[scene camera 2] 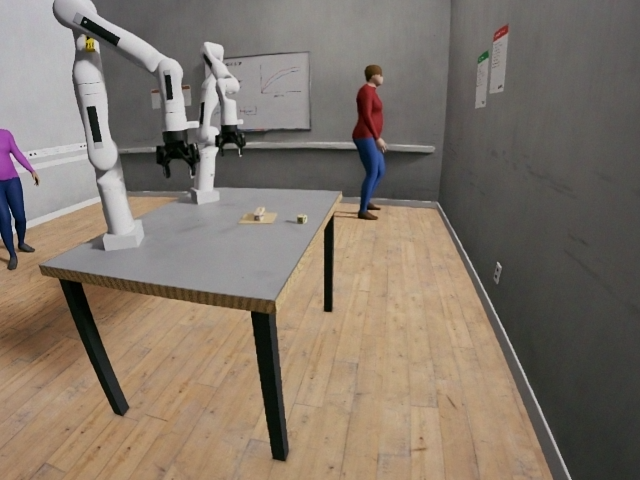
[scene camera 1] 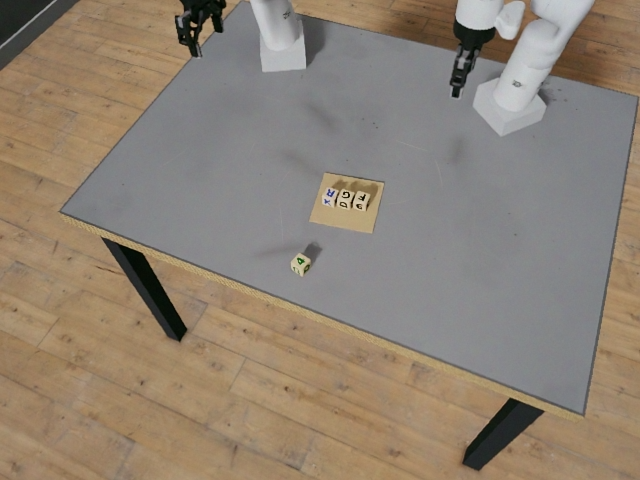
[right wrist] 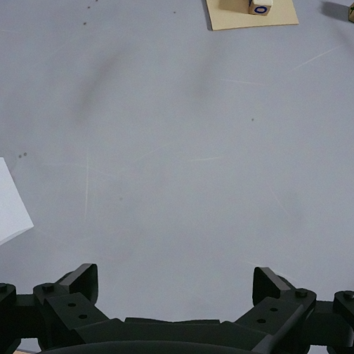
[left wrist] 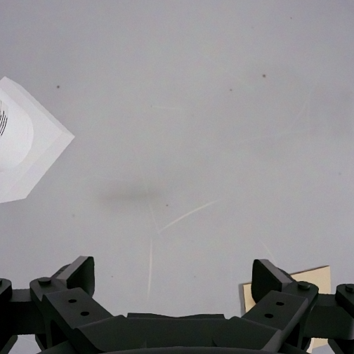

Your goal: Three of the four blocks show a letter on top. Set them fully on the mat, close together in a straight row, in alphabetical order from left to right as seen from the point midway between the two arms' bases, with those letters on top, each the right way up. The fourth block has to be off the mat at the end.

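Frame: origin at the left arm's base, x ahead, y left, z up, level; metres.
Seen in the pictures: left gripper, fingertip midpoint: [scene camera 2: 231,156] [scene camera 1: 461,82]; right gripper, fingertip midpoint: [scene camera 2: 179,177] [scene camera 1: 208,44]; left arm's base at its link origin: [scene camera 2: 204,189] [scene camera 1: 512,95]; right arm's base at its link origin: [scene camera 2: 122,228] [scene camera 1: 281,38].
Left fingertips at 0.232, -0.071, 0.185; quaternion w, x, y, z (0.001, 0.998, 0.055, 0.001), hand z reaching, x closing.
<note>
Offsets run from my left fingertips to a thing's middle, as dx, dy, dz. Level surfaces: height alone.
Three cream blocks stand in a straight, close row fully on the tan mat {+0.204, -0.141, -0.239} [scene camera 1: 341,221] [scene camera 2: 270,219] [left wrist: 315,278] [right wrist: 283,16]: F {+0.199, -0.109, -0.222} [scene camera 1: 361,200], G {+0.211, -0.141, -0.222} [scene camera 1: 344,198] and R {+0.222, -0.174, -0.222} [scene camera 1: 329,197] [right wrist: 260,7]. Seen from between the bases, they read F, G, R left to right, with letters on top and right way up; in scene camera 1 they look upside down. The fourth block {+0.400, -0.143, -0.226} [scene camera 1: 300,264] [scene camera 2: 301,219] [right wrist: 352,13], with a green character on top, lies off the mat. My left gripper [scene camera 1: 455,94] [scene camera 2: 231,153] [left wrist: 173,276] and right gripper [scene camera 1: 206,41] [scene camera 2: 179,174] [right wrist: 175,275] are open and empty, high and away from the blocks.
The grey table {dz -0.241} [scene camera 1: 439,289] [scene camera 2: 206,258] carries both white arm bases, left [scene camera 1: 509,116] [scene camera 2: 205,195] and right [scene camera 1: 283,54] [scene camera 2: 124,236]. The fourth block is near the table edge farthest from the bases. Two human figures stand beyond the table in scene camera 2.
</note>
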